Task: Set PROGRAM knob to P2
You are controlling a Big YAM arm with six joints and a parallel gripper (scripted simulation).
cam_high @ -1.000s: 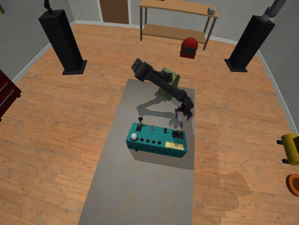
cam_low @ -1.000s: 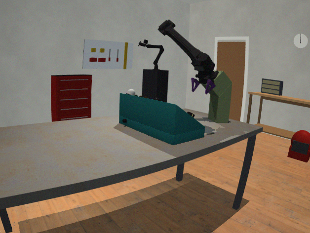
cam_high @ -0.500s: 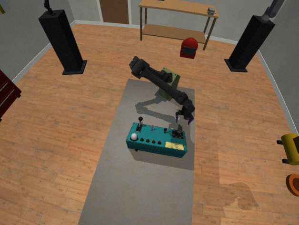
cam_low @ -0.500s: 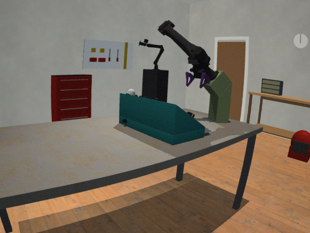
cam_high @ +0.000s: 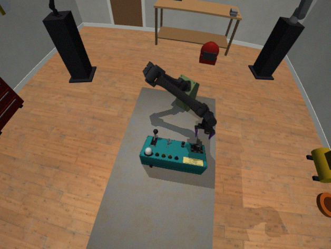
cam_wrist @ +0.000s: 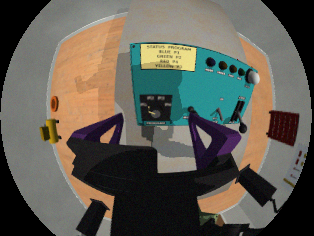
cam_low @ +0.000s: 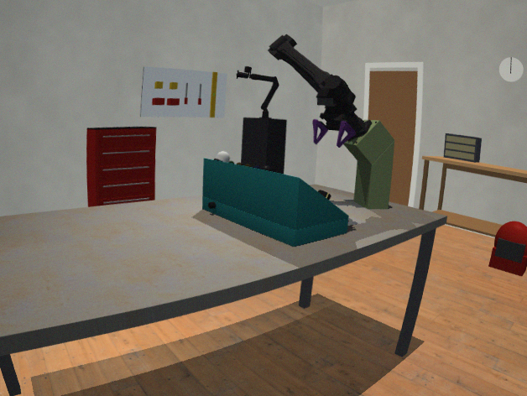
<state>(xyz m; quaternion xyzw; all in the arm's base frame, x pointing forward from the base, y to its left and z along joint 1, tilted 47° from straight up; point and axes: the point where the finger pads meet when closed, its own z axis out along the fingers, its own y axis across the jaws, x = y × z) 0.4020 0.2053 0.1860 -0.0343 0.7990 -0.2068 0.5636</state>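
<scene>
My hand is 30 mm past the small black knob, 120 mm to the left of it and 170 mm above it. Round my hand: toggle 60 mm behind, 230 mm to the right, 180 mm below; then black-ball lever 110 mm behind, 340 mm to the right, 160 mm below; then teal console 10 mm behind, 180 mm to the right, 190 mm below.
</scene>
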